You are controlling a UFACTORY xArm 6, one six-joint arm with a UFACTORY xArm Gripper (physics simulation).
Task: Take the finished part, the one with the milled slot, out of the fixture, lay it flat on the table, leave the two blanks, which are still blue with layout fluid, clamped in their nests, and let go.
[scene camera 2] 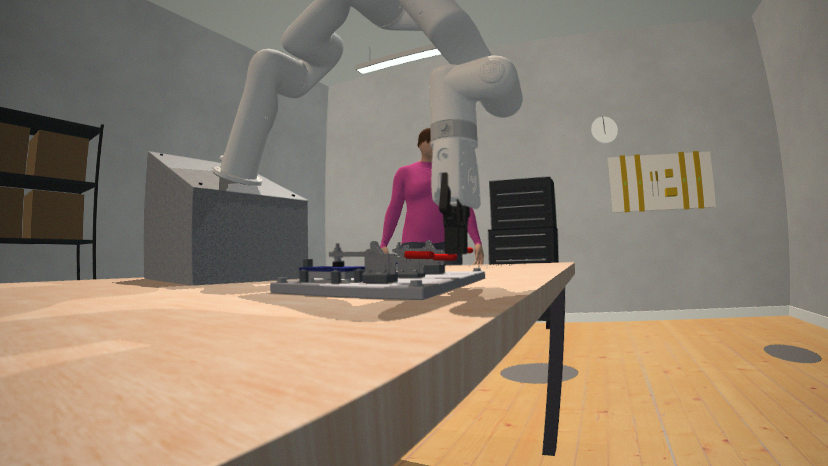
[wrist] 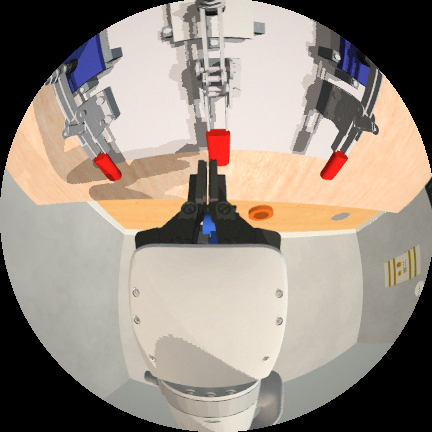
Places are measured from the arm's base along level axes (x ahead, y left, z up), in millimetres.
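Pixels of known places: gripper, fingertip midpoint: (scene camera 2: pixel 456 254) (wrist: pixel 207 169); arm's base, link origin: (scene camera 2: pixel 237 177).
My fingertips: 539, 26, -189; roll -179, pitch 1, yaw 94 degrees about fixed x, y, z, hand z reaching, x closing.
Observation:
Ahead of a thing's pixels: the offset from my fingertips to its middle, as dx, dy, dz. "pt": to the spot under its first point. Level surfaces: height alone.
My gripper (scene camera 2: pixel 455 251) (wrist: pixel 207 169) is shut with nothing between its fingers, its tips by the red handle @(-25, +7, -4) (wrist: pixel 218 148) of the middle toggle clamp; whether they touch is unclear. A pale part @(pt -133, +6, -19) (wrist: pixel 236 24) sits in the middle nest under that clamp's arm, cut off by the view's top edge; its slot cannot be made out. One blue blank @(pt -120, -96, -14) (wrist: pixel 91 62) is in the left nest and another blue blank (wrist: pixel 348 52) in the right nest, each at a clamp. A blue blank (scene camera 2: pixel 312 268) also shows edge-on in the scene view. The fixture plate (scene camera 2: pixel 347 290) (wrist: pixel 150 95) lies on the table @(dz -50) (scene camera 2: pixel 173 358) (wrist: pixel 270 175).
The outer clamps' red handles @(pt -12, -96, +6) (wrist: pixel 108 167) @(pt -44, +110, +12) (wrist: pixel 334 165) point toward the table edge on either side of the gripper. The robot's grey pedestal (scene camera 2: pixel 249 237) stands behind the fixture at left. A person in pink (scene camera 2: pixel 414 202) stands beyond the table, beside black drawers (scene camera 2: pixel 521 202).

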